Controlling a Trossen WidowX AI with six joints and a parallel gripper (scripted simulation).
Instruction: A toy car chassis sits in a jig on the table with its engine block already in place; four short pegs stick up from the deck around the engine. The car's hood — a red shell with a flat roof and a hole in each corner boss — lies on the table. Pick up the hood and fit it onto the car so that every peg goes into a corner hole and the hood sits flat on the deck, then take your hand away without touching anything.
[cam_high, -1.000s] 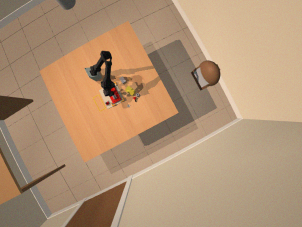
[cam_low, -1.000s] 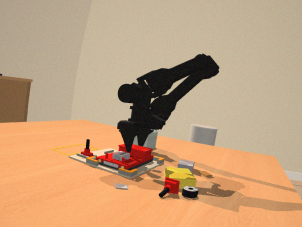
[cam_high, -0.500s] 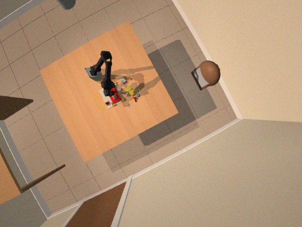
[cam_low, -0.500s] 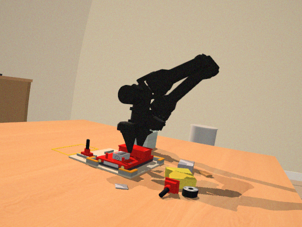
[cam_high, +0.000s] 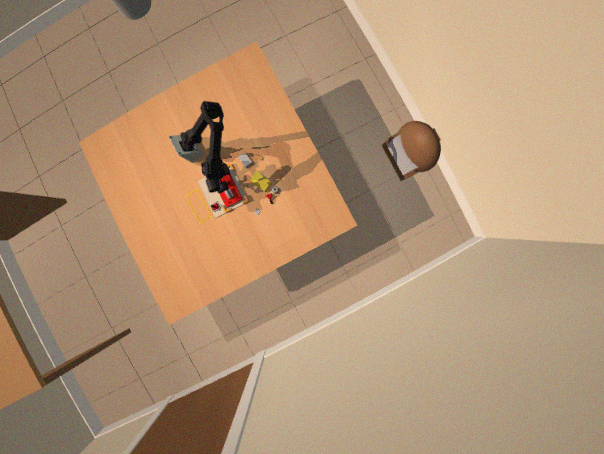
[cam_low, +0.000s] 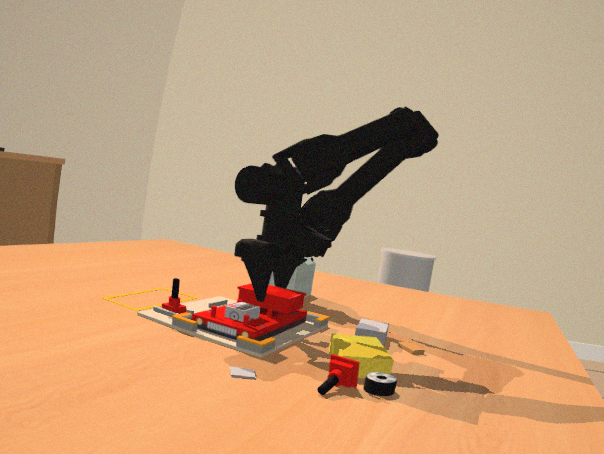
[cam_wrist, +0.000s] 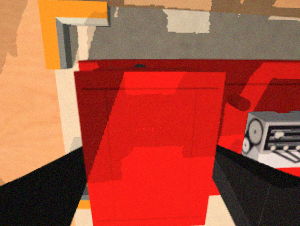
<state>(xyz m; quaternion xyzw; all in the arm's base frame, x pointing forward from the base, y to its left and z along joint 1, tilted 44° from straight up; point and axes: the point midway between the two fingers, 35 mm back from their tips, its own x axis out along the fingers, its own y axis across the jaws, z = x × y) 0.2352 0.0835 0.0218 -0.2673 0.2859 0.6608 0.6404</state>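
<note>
Now: gripper tip 10 cm short of the grey engine block and 2 cm above it. The rest, counted from my gripper tip: hood (1 cm above); then pale jig (6 cm ahead, 3 cm below, 2 cm to the right); then yellow block (20 cm to the left, 12 cm ahead, 3 cm below).
</note>
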